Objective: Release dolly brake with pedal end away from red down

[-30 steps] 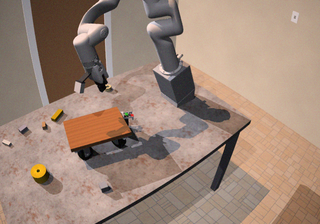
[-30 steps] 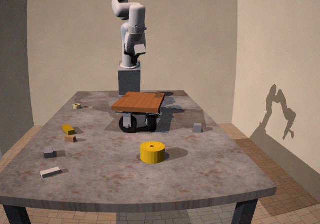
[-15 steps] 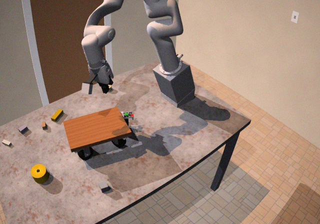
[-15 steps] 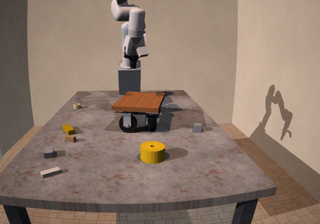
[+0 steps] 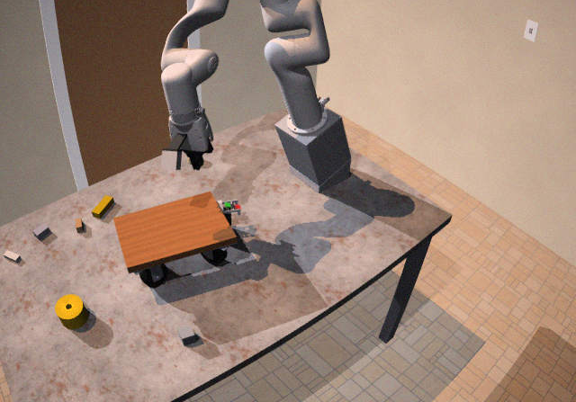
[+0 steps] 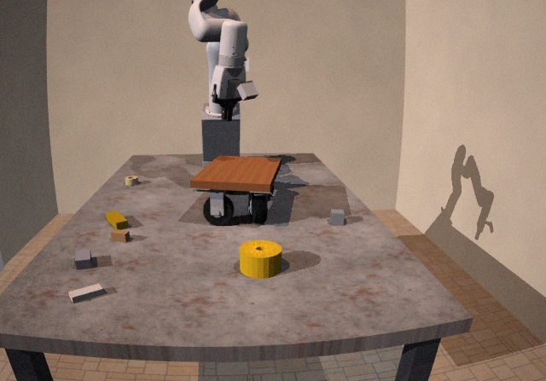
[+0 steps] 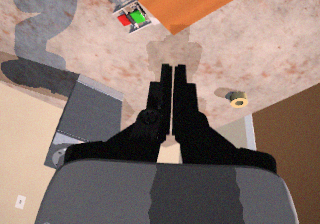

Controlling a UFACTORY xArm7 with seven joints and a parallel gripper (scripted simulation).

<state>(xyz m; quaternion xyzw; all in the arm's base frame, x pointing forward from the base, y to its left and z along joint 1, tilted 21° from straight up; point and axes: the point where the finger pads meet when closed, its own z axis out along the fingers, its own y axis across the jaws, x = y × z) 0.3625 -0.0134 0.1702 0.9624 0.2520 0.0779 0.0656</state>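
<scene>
Right now the brake pedal is 18 cm below my hand, 8 cm behind it and 3 cm to the left of it. The rest, counted from my hand: grey cube 27 cm ahead, 26 cm to the left, 25 cm below; orange block 30 cm to the right, 30 cm ahead, 25 cm below; ring 33 cm to the right, 25 cm below, 21 cm behind.
</scene>
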